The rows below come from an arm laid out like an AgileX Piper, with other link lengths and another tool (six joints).
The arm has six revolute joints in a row. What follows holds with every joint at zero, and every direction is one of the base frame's.
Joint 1 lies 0.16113 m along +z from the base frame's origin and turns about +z.
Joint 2 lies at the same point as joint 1 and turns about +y.
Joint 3 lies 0.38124 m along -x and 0.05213 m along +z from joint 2 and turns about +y.
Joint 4 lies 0.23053 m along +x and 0.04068 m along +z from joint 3 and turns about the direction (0.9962, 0, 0.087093).
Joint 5 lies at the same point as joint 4 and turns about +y.
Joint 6 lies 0.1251 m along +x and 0.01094 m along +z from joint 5 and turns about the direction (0.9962, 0, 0.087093).
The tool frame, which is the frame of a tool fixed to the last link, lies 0.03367 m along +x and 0.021 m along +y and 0.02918 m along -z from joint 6; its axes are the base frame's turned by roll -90.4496, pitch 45.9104 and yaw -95.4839 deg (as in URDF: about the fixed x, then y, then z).
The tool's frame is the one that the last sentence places.
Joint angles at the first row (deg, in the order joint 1, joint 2, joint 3, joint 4, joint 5, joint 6):
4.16, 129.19, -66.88, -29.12, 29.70, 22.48
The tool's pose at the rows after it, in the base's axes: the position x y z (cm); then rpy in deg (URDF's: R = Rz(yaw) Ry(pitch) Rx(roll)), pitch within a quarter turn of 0, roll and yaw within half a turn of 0:
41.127 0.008 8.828 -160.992 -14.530 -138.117
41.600 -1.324 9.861 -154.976 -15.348 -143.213
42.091 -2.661 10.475 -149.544 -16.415 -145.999
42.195 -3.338 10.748 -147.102 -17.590 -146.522
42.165 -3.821 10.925 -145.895 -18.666 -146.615
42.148 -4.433 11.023 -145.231 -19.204 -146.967
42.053 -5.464 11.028 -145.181 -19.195 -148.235
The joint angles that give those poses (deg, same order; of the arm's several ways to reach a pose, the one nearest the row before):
4.16, 128.17, -66.95, -36.86, 32.59, 34.10
4.16, 127.18, -67.02, -45.50, 35.53, 44.49
4.11, 126.98, -67.20, -53.00, 38.27, 51.52
4.11, 126.98, -67.20, -56.23, 39.84, 53.55
3.99, 126.98, -67.20, -57.72, 40.90, 53.92
3.44, 126.98, -67.20, -58.63, 41.34, 54.06
2.05, 126.98, -67.20, -58.77, 41.28, 54.06

